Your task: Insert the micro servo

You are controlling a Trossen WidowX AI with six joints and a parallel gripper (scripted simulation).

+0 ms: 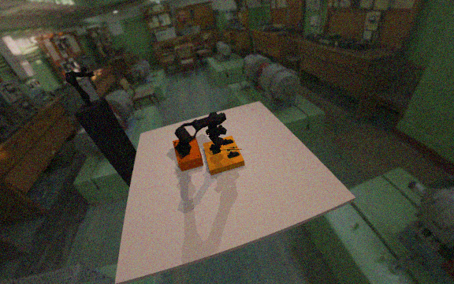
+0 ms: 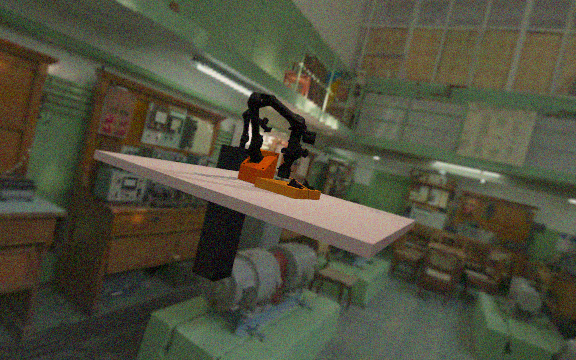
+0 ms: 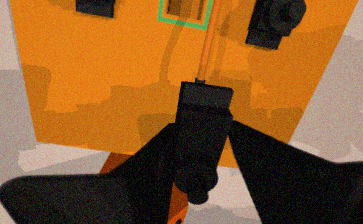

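Now: gripper tip 10 mm past the orange deck, 20 mm to the right of it and 100 mm above it.
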